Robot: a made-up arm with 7 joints.
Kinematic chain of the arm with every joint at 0, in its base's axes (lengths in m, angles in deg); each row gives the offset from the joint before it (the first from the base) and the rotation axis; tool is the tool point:
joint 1: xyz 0 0 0.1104 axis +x
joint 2: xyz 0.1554 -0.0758 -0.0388 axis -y
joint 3: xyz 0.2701 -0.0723 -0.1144 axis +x
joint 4: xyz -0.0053 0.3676 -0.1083 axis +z
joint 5: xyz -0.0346 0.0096 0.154 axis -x
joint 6: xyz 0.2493 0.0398 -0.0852 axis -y
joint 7: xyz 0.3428 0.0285 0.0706 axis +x
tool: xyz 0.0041 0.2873 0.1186
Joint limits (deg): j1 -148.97..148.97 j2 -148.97..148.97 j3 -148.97..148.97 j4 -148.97..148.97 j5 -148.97..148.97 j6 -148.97..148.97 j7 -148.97..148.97
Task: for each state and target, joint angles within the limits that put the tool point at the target. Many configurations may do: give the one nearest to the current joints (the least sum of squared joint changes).
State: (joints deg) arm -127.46 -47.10 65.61 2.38 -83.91 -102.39 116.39
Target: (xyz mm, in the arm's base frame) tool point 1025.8 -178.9 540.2
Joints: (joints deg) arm -148.97 -71.74 95.09 -10.16 -90.24 -107.94 126.88
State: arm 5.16 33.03 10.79 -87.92 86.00 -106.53 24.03
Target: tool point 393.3 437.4 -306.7
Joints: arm 24.29 38.01 -0.78 -119.77 69.55 -128.98 11.43
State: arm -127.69 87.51 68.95 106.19 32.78 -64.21 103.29
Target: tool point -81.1 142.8 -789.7
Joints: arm -126.99 67.37 47.85 89.99 32.80 -76.02 106.59
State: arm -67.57 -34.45 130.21 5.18 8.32 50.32 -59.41
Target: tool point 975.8 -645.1 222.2
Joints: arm -57.96 -45.02 124.05 -17.34 13.80 45.41 -70.23
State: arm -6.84 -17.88 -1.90 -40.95 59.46 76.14 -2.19
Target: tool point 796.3 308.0 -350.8
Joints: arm -12.17 -12.93 3.27 -51.06 58.85 74.67 -3.30
